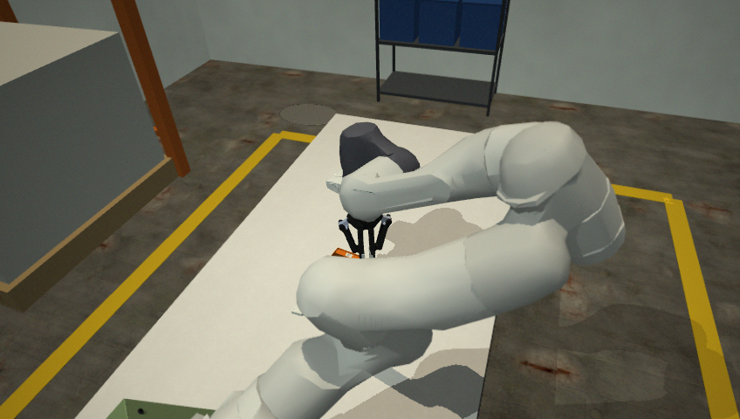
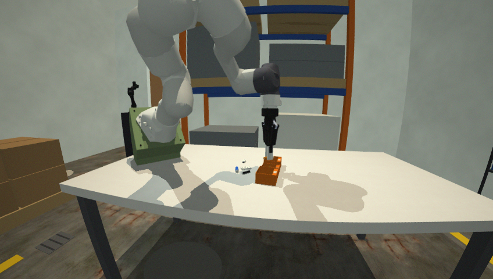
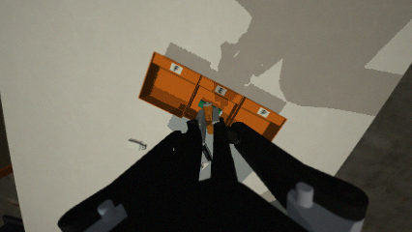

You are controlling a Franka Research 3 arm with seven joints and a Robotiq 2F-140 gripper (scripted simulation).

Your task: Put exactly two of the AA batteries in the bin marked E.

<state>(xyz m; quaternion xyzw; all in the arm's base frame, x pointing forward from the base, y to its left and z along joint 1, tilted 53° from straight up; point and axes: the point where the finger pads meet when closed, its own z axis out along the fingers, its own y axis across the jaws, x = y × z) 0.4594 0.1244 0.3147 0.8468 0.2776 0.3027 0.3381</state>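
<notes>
Right now my hand is 3 cm above the orange AA battery. The rest, counted from my hand: orange bin row 1 cm ahead, 8 cm below; then black stick 11 cm behind, 2 cm to the right, 10 cm below; then green AA battery 9 cm below.
</notes>
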